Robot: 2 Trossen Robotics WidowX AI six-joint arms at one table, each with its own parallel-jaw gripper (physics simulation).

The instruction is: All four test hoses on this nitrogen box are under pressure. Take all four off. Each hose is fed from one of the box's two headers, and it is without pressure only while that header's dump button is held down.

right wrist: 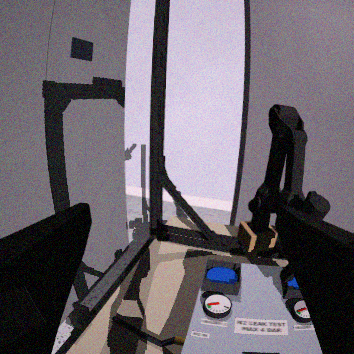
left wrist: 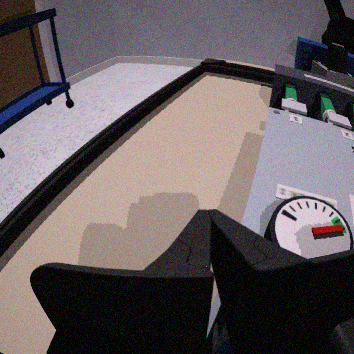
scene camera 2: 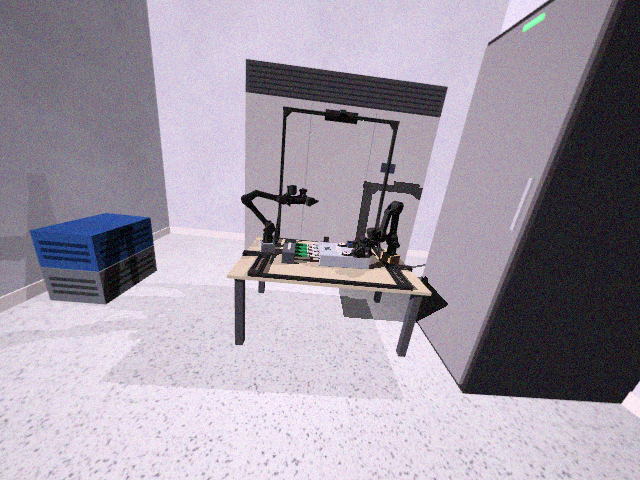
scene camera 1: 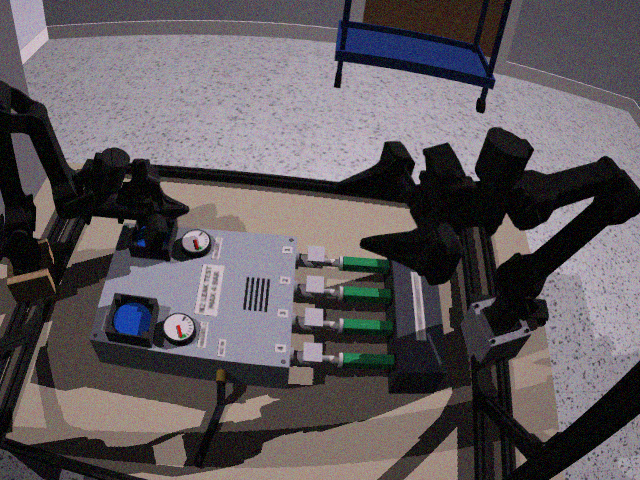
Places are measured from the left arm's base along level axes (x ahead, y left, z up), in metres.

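Pixels of known places: left gripper, fingertip midpoint: (left wrist: 206, 218) (scene camera 2: 351, 253) (scene camera 1: 188, 209); right gripper, fingertip midpoint: (right wrist: 186, 216) (scene camera 2: 316, 199) (scene camera 1: 347, 213); left arm's base, origin of the base link: (right wrist: 258, 226) (scene camera 2: 390, 253) (scene camera 1: 26, 261); right arm's base, origin of the base link: (left wrist: 333, 68) (scene camera 2: 267, 241) (scene camera 1: 502, 318).
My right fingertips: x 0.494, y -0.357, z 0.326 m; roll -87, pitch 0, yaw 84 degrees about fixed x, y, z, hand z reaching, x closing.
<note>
Ahead of a thing's pixels: the offset from my right fingertips to its top centre. "spot": to the spot under its first point.
The grey nitrogen box {spot: dx -0.068, dy +0.249, dz -0.330 m} (scene camera 1: 232, 258) (scene camera 2: 341, 256) (left wrist: 300, 155) has four green-sleeved hoses, hose 1 {spot: dx +0.161, dy +0.179, dz -0.346 m} (scene camera 1: 364, 264) (left wrist: 291, 92), hose 2 {spot: dx +0.135, dy +0.113, dz -0.345 m} (scene camera 1: 366, 295) (left wrist: 327, 103), hose 3 {spot: dx +0.108, dy +0.052, dz -0.345 m} (scene camera 1: 366, 326) and hose 4 {spot: dx +0.082, dy -0.012, dz -0.345 m} (scene camera 1: 367, 360), all attached at its right side in scene camera 1. The far blue button {dx -0.205, dy +0.329, dz -0.314 m} (scene camera 1: 140, 237) is partly hidden by my left gripper (scene camera 1: 157, 229) (left wrist: 206, 215), which is shut, empty and low over it; contact cannot be told. The near blue button {dx -0.279, dy +0.154, dz -0.314 m} (scene camera 1: 131, 319) (right wrist: 221, 274) is uncovered. Both gauges (scene camera 1: 195, 241) (scene camera 1: 178, 328) have needles at green. My right gripper (scene camera 1: 351, 212) (right wrist: 186, 216) is open, above the hoses' far side.
A dark block {spot: dx +0.151, dy -0.040, dz -0.330 m} (scene camera 1: 413, 356) stands at the hoses' right ends. A black supply line {spot: dx -0.167, dy +0.011, dz -0.385 m} (scene camera 1: 219, 397) leaves the box's near side. Black rails frame the table, with an upright frame (scene camera 2: 283, 170) around it. A blue cart (scene camera 1: 413, 51) stands on the floor beyond.
</note>
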